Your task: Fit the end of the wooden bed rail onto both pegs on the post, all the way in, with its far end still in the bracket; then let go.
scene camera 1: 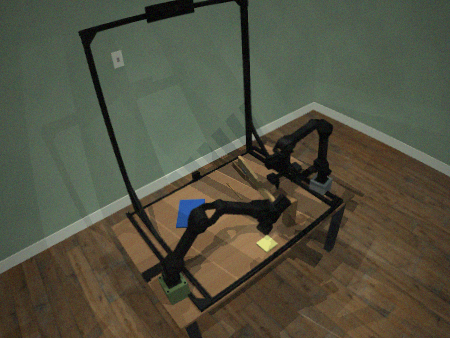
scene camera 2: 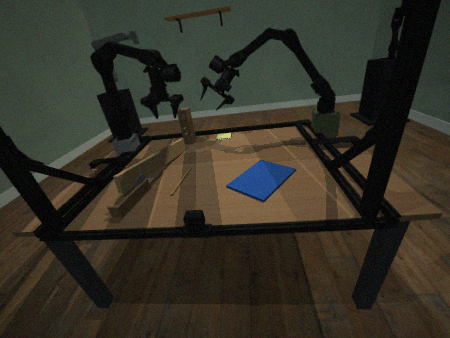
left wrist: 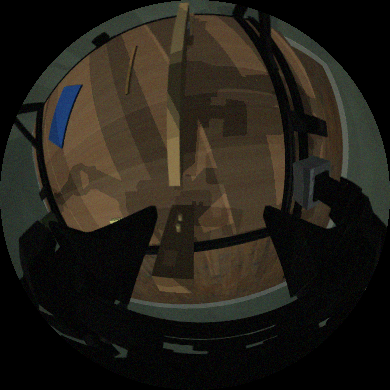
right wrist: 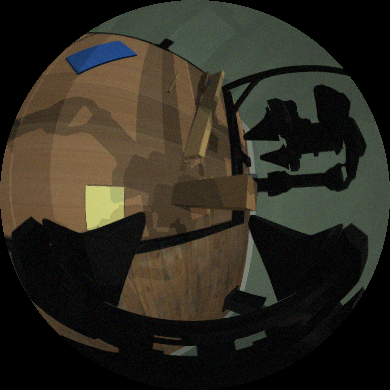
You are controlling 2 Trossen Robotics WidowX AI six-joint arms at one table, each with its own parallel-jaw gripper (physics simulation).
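Frame: origin at the left arm's base, x down, y back, z left, level; metres.
Seen in the pictures: left gripper, fingertip midpoint: [scene camera 1: 284, 185] [scene camera 2: 166, 118] [left wrist: 212, 211] [right wrist: 252, 148]; right gripper, fingertip midpoint: [scene camera 2: 208, 105] [right wrist: 198, 219]; left arm's base, link origin: [scene camera 1: 321, 179] [scene camera 2: 124, 137] [left wrist: 320, 185]; right arm's base, link origin: [scene camera 1: 172, 280] [scene camera 2: 325, 111].
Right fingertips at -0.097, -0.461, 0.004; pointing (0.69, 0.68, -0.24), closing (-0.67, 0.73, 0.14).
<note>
Offsets run from my right fingertips to a thing's top centre, as dx, dy, dz. "pt": to the spot under its first point.
The wooden bed rail [scene camera 1: 250, 176] [scene camera 2: 145, 166] [left wrist: 174, 135] [right wrist: 199, 131] stands on edge, its far end at the wooden bracket @[pt +0.146, +0.286, -0.515] [scene camera 2: 129, 199]. Its near end is apart from the upright post @[pt +0.063, +0.099, +0.010] [scene camera 1: 289, 212] [scene camera 2: 186, 125] [left wrist: 175, 250] [right wrist: 215, 192]. Two pale pegs @[pt +0.110, +0.135, -0.029] [left wrist: 179, 222] stick out of the post's rail-side face, uncovered. My left gripper [scene camera 2: 166, 116] [left wrist: 212, 211] is open and empty above the rail's near end and post. My right gripper [scene camera 2: 210, 103] [right wrist: 198, 219] is open and empty, above and beside the post. In scene camera 1 its fingers are dark and hard to make out.
A blue pad @[+0.170, -0.153, -0.465] [scene camera 1: 189, 212] [scene camera 2: 261, 180] [left wrist: 65, 115] [right wrist: 100, 56] lies on the table. A yellow note @[+0.167, -0.058, -0.008] [scene camera 1: 267, 243] [scene camera 2: 224, 136] [right wrist: 105, 205] lies near the post. A thin stick @[+0.171, +0.135, -0.400] [scene camera 2: 181, 181] [left wrist: 131, 70] lies beside the rail. A black frame [scene camera 1: 246, 75] borders the table.
</note>
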